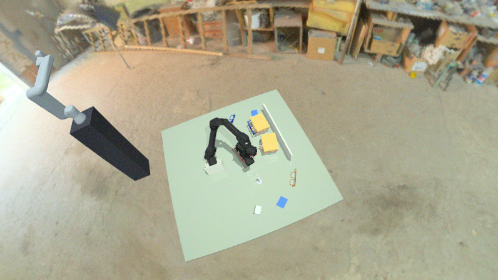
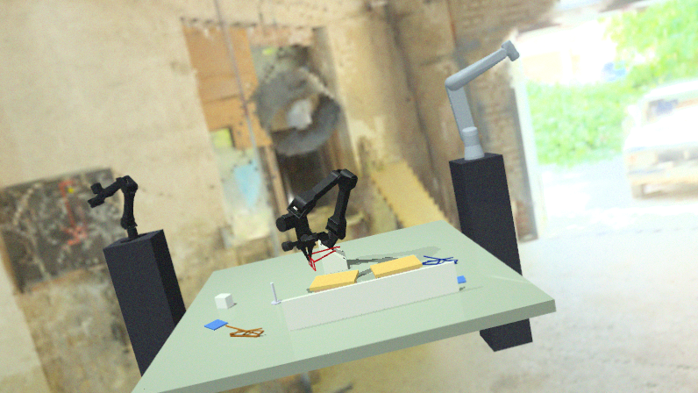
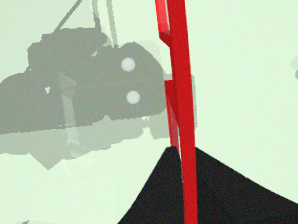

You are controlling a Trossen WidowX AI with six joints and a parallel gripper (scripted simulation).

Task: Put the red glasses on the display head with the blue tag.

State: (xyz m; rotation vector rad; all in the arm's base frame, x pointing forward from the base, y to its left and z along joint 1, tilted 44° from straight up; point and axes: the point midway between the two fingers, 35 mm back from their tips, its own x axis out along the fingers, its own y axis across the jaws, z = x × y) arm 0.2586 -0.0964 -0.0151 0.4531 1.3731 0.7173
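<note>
Right now the small white peg is 4 cm ahead of my gripper tip, 17 cm to the right of it and 10 cm below it. Round my gripper tip: white cube: 6 cm behind, 39 cm to the right, 10 cm below; display head: 21 cm ahead, 31 cm to the left, 7 cm below; long white wall: 35 cm ahead, 19 cm to the left, 7 cm below.
</note>
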